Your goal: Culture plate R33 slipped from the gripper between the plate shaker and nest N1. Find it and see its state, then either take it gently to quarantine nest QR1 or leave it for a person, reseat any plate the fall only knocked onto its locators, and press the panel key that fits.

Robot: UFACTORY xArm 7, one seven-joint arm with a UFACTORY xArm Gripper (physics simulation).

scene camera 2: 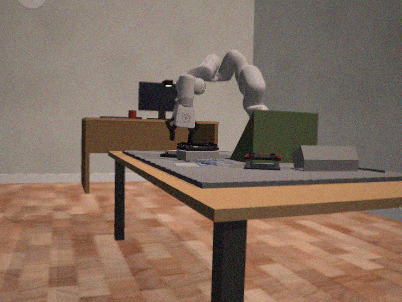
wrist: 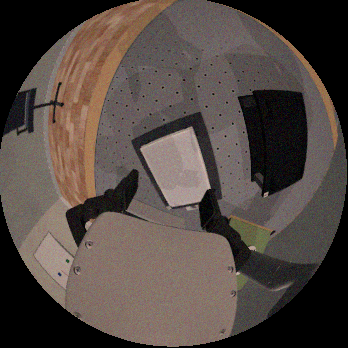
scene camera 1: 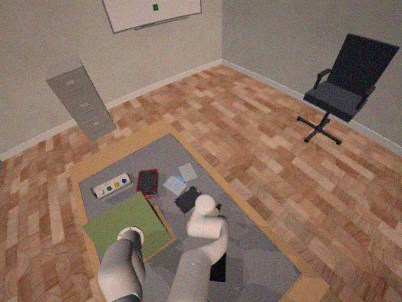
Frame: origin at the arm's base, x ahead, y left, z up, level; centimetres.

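Seen in the pictures: gripper, fingertip midpoint: (scene camera 2: pixel 181 141) (wrist: pixel 170 188); arm's base, origin of the base link: (scene camera 2: pixel 271 141) (scene camera 1: pixel 130 238).
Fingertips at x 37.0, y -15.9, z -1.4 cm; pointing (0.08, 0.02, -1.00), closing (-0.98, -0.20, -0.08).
Pixels of each thing's top centre, then the offset from my fingertips to it. "pt": a spot on its surface instead.
- pale plate, middle of its top: (wrist: pixel 178 175) dx -0.7, dy +0.2, dz -4.2 cm
- black nest, surface spot: (wrist: pixel 209 145) pt dx -2.6, dy -6.0, dz -5.6 cm
- pale translucent piece, middle of its top: (scene camera 2: pixel 186 163) (scene camera 1: pixel 187 171) dx +8.9, dy +36.4, dz -6.2 cm
- shaker, surface spot: (scene camera 2: pixel 196 155) pt dx +0.6, dy +22.8, dz -4.6 cm
- key panel, middle of its top: (scene camera 2: pixel 325 145) (scene camera 1: pixel 110 182) dx -35.8, dy +54.5, dz +1.4 cm
- black box-like unit, middle of its top: (wrist: pixel 293 146) (scene camera 2: pixel 197 142) (scene camera 1: pixel 207 265) dx -12.9, dy -14.7, dz -0.9 cm
My gripper (scene camera 2: pixel 181 137) (wrist: pixel 170 188) is open and empty, low over a pale plate (wrist: pixel 177 167) on a black nest (wrist: pixel 209 145); I cannot tell whether that plate sits level. A pale blue, flat plate-like piece (scene camera 1: pixel 174 185) (scene camera 2: pixel 215 162) lies on the grey mat, with a pale translucent piece (scene camera 1: pixel 188 172) beside it; labels are unreadable. The shaker (scene camera 2: pixel 196 155) is a grey block with a black top, nearer scene camera 2 than the fingers. A red-edged black nest (scene camera 1: pixel 147 181) (scene camera 2: pixel 262 162) stands beside the key panel (scene camera 1: pixel 112 185) (scene camera 2: pixel 327 158), which has white, green, yellow and blue keys.
A green sloped board (scene camera 1: pixel 120 220) (scene camera 2: pixel 287 135) (wrist: pixel 250 230) stands near the arm's base. A black box-like unit (scene camera 1: pixel 218 268) (wrist: pixel 281 142) stands on the mat, on the right in the wrist view. The table's wooden edge (scene camera 1: pixel 250 220) (scene camera 2: pixel 165 186) runs around the mat.
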